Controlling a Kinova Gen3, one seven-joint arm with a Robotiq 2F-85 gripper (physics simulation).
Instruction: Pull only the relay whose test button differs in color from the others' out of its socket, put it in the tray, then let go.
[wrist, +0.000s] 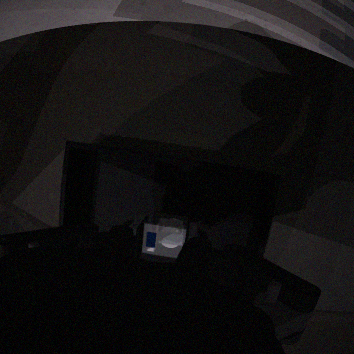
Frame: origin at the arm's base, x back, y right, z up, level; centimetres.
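Seen in the pictures: gripper, between the fingertips: (166, 231).
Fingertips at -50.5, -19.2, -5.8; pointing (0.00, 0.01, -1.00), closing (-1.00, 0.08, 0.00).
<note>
A point is followed by its place in that frame, as x, y, z.
The picture is very dark. A relay (164, 242) {-50.6, -19.1, -3.8} with a pale top and a blue test button shows low in the middle of the wrist view. My gripper (166, 231) {-50.5, -19.2, -5.8} is shut on this relay, with the dark fingers at its left and right sides. The tray (80, 187) {-42.4, -21.7, -8.3} is a dark rectangular box with raised walls; it shows behind and around the relay, below the gripper. How high the relay is above the tray floor is hard to tell. The relay's lower part is hidden. The socket and the other relays cannot be made out.
The tray's right wall stands right of the relay. A table surface with grey patches and shadows lies around the tray. A curved, lighter band runs along the top of the view. Dark gripper parts fill the bottom.
</note>
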